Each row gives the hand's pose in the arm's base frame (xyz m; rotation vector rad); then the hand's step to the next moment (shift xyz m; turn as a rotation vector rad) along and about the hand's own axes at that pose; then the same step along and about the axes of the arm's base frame.
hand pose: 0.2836 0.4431 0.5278 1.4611 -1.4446 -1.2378
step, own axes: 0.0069 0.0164 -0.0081 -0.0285 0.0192 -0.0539
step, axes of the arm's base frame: 0.0024 -0.0096 0.0169 0.0485 0.0192 0.0370
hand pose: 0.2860 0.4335 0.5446 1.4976 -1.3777 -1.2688
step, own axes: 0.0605 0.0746 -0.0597 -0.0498 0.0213 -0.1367
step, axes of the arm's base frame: 0.0341 -0.0778 0.0747 0.1289 0.0310 0.0636
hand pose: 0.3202 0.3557 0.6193 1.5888 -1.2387 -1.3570
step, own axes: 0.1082 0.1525 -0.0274 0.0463 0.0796 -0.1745
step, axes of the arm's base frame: -0.0075 -0.1506 0.1139 0.1524 -0.0806 0.0960
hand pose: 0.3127 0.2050 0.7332 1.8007 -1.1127 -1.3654
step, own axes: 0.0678 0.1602 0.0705 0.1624 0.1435 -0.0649
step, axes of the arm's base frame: -0.1010 -0.1325 0.0864 0.0440 -0.2112 0.0680
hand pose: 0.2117 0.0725 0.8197 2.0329 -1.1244 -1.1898
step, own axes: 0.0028 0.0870 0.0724 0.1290 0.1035 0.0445
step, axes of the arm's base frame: -0.0972 -0.0494 0.0305 -0.0454 -0.1651 0.0004
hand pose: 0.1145 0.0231 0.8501 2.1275 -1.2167 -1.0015
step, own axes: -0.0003 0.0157 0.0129 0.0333 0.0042 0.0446
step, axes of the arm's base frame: -0.0184 -0.0080 0.0033 -0.0263 -0.0335 -0.0361
